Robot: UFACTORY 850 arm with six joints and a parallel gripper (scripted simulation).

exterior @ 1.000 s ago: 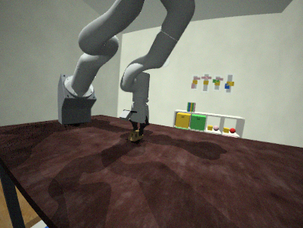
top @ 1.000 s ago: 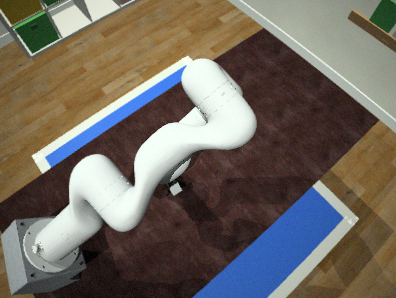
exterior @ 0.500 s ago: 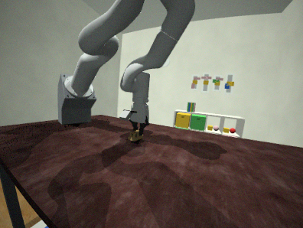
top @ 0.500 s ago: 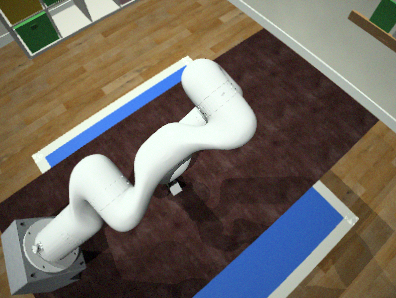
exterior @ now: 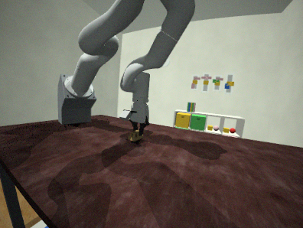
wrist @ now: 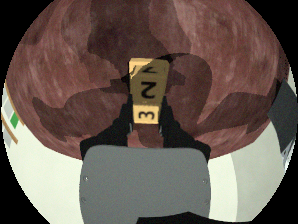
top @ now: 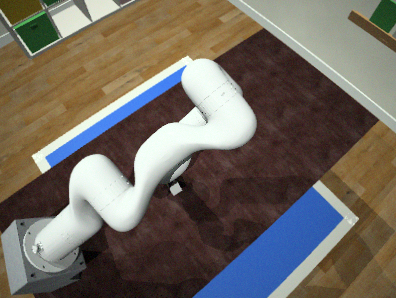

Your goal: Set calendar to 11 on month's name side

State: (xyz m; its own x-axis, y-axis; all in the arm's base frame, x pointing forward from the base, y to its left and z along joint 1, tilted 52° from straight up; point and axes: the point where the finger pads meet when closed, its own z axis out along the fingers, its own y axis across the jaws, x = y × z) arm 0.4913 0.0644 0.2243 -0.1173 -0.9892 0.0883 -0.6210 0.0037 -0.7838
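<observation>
The wooden tray is 20 mm to the right of my hand and 30 mm below it. From my hand the other things lie so: cube (10 mm below).
</observation>
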